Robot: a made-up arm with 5 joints.
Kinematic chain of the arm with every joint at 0, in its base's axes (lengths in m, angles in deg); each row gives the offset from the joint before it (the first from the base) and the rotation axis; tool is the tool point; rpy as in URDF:
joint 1: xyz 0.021 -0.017 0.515 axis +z
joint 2: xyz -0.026 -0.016 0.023 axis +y
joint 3: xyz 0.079 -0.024 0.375 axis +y
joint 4: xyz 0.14 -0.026 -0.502 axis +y
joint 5: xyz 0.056 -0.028 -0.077 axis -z
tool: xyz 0 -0.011 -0.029 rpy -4.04 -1.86 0.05
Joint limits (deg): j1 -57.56..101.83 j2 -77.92..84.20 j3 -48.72..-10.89 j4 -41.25..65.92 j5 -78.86..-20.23
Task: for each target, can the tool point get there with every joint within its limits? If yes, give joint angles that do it. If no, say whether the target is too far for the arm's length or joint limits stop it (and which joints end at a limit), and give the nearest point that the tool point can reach.
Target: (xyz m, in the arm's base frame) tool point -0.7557 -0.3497 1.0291
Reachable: no: joint limits stop it (at a limit: joint 2, joint 3, joint 4) | nearest point -0.1083 -0.0724 1.2225 | short by 0.730 m
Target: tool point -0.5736 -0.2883 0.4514
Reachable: no: joint limits stop it (at a limit: joint 2, joint 3, joint 4) | nearest point -0.1855 -0.1112 0.2581 | short by 0.468 m
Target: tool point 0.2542 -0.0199 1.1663
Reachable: yes | joints 25.60 -56.53 -45.33 -27.98 -32.10
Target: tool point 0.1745 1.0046 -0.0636
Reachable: no: too far | nearest point 0.1077 0.5598 0.1918 | short by 0.517 m
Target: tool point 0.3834 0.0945 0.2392
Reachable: yes | joints 32.42 26.28 -17.51 -25.59 -55.84
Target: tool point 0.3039 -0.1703 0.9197
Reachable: yes | joints -9.93 -58.86 -33.71 53.43 -41.57
